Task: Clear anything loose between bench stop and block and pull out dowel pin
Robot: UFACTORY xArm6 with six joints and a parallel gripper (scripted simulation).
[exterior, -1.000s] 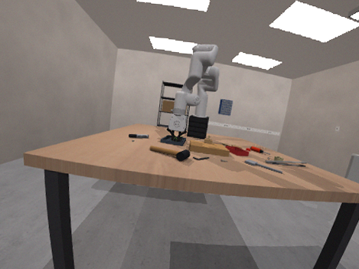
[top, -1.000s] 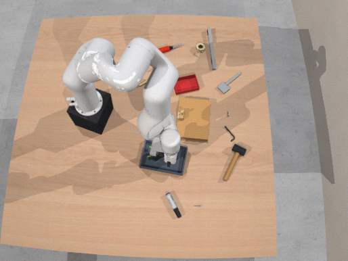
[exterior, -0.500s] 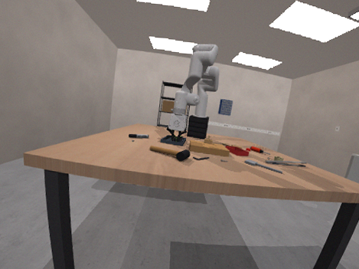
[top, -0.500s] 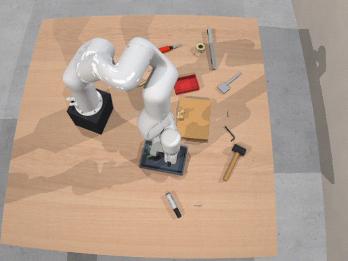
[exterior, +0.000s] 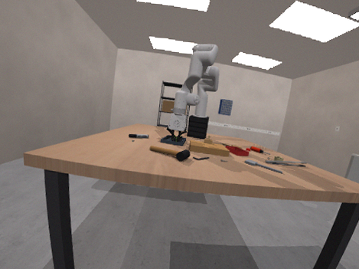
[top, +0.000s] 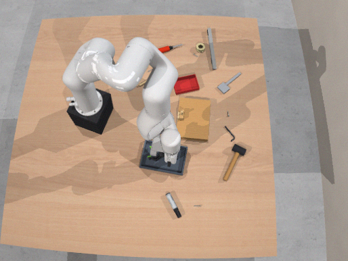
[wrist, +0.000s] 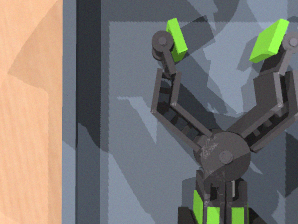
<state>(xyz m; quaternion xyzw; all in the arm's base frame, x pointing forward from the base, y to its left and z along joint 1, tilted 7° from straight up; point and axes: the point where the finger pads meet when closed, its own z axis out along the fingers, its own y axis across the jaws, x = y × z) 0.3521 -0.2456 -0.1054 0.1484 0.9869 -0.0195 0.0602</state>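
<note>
My hand is 4 cm past the dark grey tray and 2 cm above it. The rest, counted from my hand: hex key 29 cm ahead, 7 cm to the left, 2 cm below; then small wooden block 7 cm ahead, 19 cm to the left, 2 cm above; then dowel pin 7 cm ahead, 19 cm to the left, 3 cm above.
</note>
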